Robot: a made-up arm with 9 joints.
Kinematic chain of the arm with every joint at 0, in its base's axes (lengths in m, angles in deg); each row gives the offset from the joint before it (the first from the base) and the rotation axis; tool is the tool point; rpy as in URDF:
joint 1: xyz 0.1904 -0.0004 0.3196 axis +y
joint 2: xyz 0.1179 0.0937 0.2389 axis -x
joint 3: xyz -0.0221 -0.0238 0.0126 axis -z
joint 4: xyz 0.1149 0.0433 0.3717 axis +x
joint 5: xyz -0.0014 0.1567 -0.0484 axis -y
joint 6: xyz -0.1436 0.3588 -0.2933 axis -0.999 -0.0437 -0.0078
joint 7: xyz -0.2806 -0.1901 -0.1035 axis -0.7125 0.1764 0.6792
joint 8: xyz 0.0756 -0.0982 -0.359 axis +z
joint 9: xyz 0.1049 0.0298 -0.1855 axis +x
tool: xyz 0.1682 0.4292 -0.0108 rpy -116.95 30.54 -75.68
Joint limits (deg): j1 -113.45..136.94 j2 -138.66..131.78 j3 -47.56..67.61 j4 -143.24..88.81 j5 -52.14..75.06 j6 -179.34..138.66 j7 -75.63..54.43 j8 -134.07..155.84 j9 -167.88..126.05
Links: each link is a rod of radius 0.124 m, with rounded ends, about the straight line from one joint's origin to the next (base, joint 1, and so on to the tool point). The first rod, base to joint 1, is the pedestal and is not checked.
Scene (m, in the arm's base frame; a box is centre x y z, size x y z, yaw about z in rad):
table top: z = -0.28
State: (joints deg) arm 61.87 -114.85 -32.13 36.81 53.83 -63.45 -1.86 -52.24 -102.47
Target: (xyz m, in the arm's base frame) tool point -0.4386 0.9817 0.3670
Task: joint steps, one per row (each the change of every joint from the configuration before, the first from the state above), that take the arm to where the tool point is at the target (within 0.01 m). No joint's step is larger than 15 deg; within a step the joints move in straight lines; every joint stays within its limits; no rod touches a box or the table.
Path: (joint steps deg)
1: -3.04 10.89 -3.09 -7.98 -12.02 6.53 2.26 -2.59 -4.02
2: -3.05 10.89 -3.08 -7.97 -12.01 6.54 2.26 -2.58 -4.02
3: -3.04 10.89 -3.09 -7.98 -12.02 6.53 2.27 -2.59 -4.02
4: -3.05 10.89 -3.08 -7.98 -12.01 6.54 2.26 -2.59 -4.02
5: -3.04 10.89 -3.09 -7.98 -12.02 6.53 2.26 -2.58 -4.03

